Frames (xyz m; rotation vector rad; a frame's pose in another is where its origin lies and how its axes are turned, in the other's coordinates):
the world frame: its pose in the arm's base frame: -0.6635 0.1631 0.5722 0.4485 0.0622 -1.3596
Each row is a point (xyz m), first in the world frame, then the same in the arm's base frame.
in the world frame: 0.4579 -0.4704 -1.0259
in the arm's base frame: -0.7908 0.0273 -0.6314
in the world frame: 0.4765 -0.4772 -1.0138
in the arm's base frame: -0.7957 0.0049 -0.6278
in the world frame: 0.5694 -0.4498 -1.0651
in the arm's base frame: -0.7381 -0.0598 -0.6950
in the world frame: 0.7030 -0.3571 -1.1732
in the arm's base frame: -0.5972 -0.1336 -0.8083
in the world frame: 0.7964 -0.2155 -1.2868
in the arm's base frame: -0.4176 -0.1613 -0.9012
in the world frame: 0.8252 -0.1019 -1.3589
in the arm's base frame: -0.2877 -0.1473 -0.9445
